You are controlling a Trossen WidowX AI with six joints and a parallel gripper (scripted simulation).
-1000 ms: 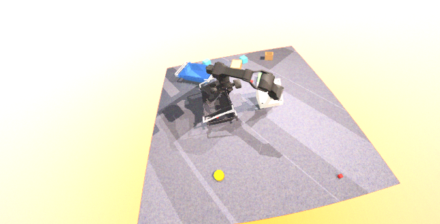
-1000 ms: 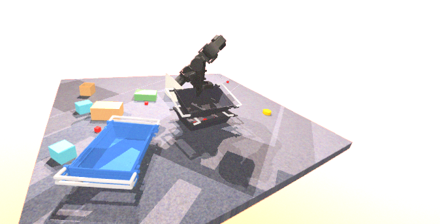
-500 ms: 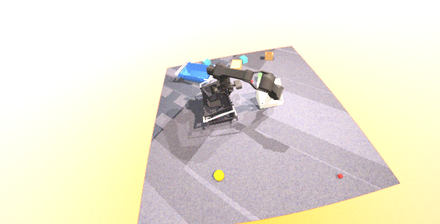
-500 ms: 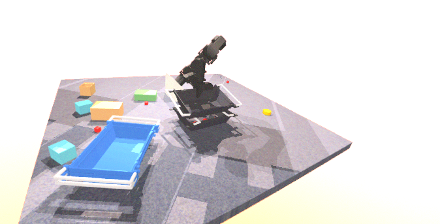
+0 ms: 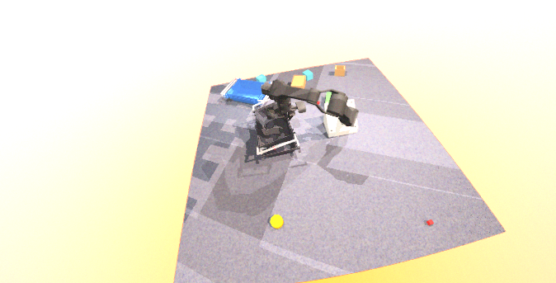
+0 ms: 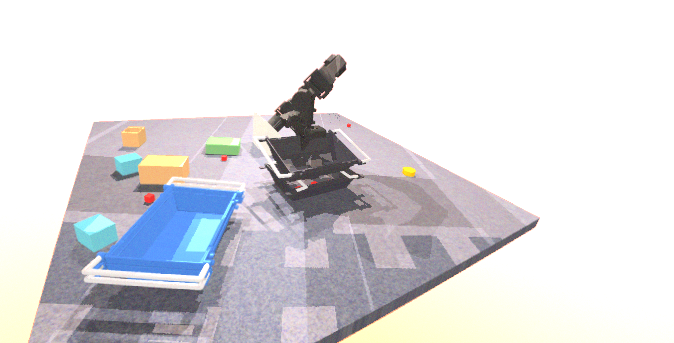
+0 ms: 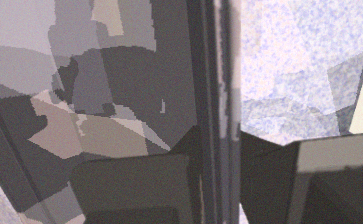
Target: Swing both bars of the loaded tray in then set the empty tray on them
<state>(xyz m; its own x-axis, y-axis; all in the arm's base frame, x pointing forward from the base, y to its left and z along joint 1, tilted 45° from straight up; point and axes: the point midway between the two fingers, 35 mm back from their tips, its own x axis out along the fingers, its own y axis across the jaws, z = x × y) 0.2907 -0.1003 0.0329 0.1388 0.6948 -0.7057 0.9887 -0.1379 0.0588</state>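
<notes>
Right now my gripper tip is 8 cm short of the dark tray, 1 cm to the left of it and 2 cm below it. Round my gripper tip: green block (32 cm behind, 15 cm to the right, 9 cm below); then yellow disc (16 cm ahead, 43 cm to the left, 10 cm below).
</notes>
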